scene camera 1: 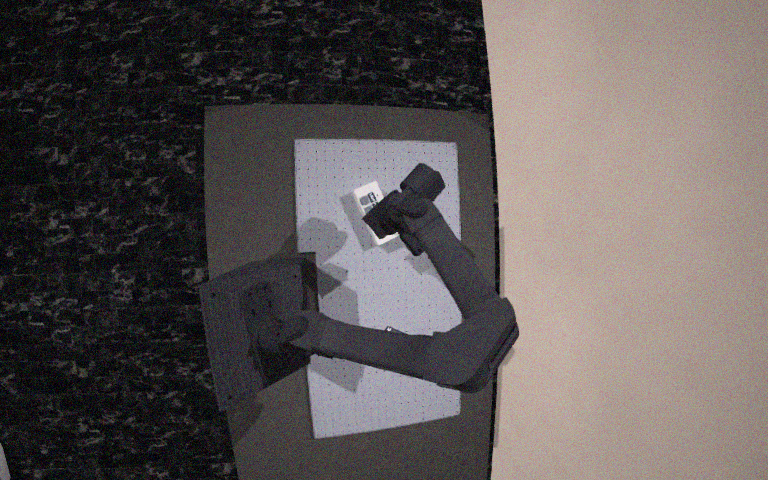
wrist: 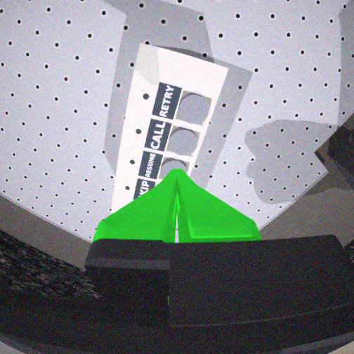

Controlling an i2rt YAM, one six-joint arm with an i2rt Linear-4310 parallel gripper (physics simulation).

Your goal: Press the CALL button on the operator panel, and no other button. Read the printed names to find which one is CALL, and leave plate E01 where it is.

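Frame: origin at the arm's base, x down, y back, z left, level; metres.
Seen in the pictures: arm's base, link origin: [scene camera 1: 265,333].
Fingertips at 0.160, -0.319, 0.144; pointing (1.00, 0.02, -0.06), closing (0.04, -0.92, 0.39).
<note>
Offsets run from my fingertips to a thing's top centre, as dx, dy, dz. "*": to the spot under its first point. Level surfaces: height alone.
The white operator panel @(* +0.058, -0.012, +0.090) [scene camera 1: 370,186] [wrist: 185,75] lies tilted on the pegboard. In the wrist view, its grey round buttons stand in a row beside dark name labels: the RETRY button [wrist: 194,108], the CALL button [wrist: 183,141] and the RESUME button [wrist: 173,165], partly covered by the fingertips. The SKIP label [wrist: 144,189] is partly hidden, and its button is hidden. My gripper [wrist: 176,177] is shut and empty, its green tips over the RESUME button's lower edge in this view; their height is unclear. In the scene view, its dark body covers much of the panel. A small corner, probably plate E01 @(* +0.099, +0.053, -0.326) [scene camera 1: 389,328], shows beside the arm.
The light perforated pegboard @(dx +0.111) [scene camera 1: 334,164] lies on a grey-brown table @(dx +0.124) [scene camera 1: 249,169]. The arm's lower link [scene camera 1: 385,345] crosses above the pegboard, and its elbow [scene camera 1: 487,339] reaches past the table's right edge. The dark arm base [scene camera 1: 232,316] stands at the left.
</note>
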